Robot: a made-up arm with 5 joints. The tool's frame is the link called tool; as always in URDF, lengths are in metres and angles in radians.
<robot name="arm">
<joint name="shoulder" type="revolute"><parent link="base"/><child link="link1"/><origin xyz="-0.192 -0.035 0.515" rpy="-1.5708 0 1.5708"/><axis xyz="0 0 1"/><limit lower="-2.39" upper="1.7" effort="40" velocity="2.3"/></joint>
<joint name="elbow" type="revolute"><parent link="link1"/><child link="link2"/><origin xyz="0.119 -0.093 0.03" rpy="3.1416 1.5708 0"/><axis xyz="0 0 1"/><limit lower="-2.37" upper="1.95" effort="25" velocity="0.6"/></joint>
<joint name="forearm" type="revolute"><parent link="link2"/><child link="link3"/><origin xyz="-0.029 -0.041 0.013" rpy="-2.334 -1.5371 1.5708"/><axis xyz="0 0 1"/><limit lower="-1.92" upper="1.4" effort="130" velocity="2.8"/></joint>
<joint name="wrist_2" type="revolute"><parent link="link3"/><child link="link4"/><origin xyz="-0.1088 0.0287 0.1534" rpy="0.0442 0.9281 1.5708"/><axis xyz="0 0 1"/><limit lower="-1.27" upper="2.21" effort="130" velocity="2"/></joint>
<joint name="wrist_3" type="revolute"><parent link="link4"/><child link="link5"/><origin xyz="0.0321 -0.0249 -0.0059" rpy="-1.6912 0.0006 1.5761"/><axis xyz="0 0 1"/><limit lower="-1.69" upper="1.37" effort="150" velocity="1.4"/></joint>
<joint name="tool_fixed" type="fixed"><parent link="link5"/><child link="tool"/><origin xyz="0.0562 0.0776 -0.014" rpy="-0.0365 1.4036 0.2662"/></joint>
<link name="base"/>
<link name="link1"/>
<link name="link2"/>
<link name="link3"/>
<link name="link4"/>
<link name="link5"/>
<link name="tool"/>
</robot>
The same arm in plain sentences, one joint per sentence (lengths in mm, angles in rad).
The arm has five revolute joints in a row. What follows holds with every joint at zero, and every direction is one of the base frame's.
Joint 1 is mounted 192.0 mm along -x and 35.0 mm along -y and 515.0 mm along +z from the base frame's origin and turns about -x, from -2.3900 to 1.7000 rad.
Joint 2 is mounted 30.0 mm along -x and 119.0 mm along +y and 93.0 mm along +z from joint 1 and turns about -y, from -2.3700 to 1.9500 rad.
Joint 3 is mounted 29.0 mm along -x and 13.0 mm along -y and 41.0 mm along -z from joint 2 and turns about the direction (-0.722637, 0.023301, 0.690835), from -1.9200 to 1.4000 rad.
Joint 4 is mounted 91.0 mm along -x and 113.0 mm along +y and 123.0 mm along +z from joint 3 and turns about the direction (0.1201, -0.0108, 0.992703), from -1.2700 to 2.2100 rad.
Joint 5 is mounted 31.0 mm along +x and 25.0 mm along -y and 10.0 mm along -z from joint 4 and turns about -x, from -1.6900 to 1.3700 rad.
The tool frame, which is the frame that the pose is given for, is mounted 14.0 mm along +x and 57.0 mm along +y and 77.0 mm along -z from joint 5; its axes are the base frame's turned by roll -1.8599, pitch 0.0421 and yaw 0.1619 rad (as in URDF: about the fixed x, then y, then z).

